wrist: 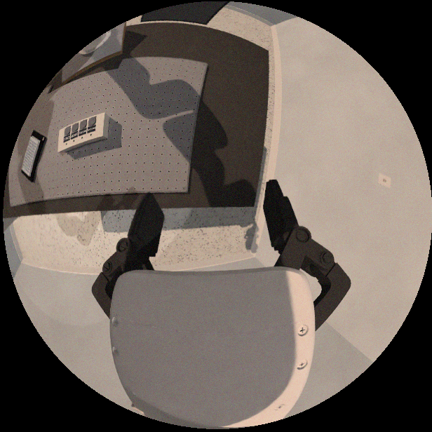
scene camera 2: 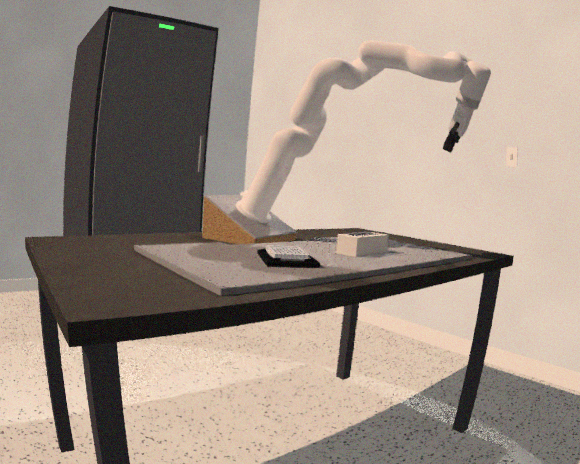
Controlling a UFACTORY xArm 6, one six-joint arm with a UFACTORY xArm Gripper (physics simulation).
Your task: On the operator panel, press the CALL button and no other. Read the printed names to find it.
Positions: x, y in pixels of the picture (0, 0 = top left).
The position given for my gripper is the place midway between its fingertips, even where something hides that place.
Labels:
my gripper: wrist 208, 197; scene camera 2 450, 145

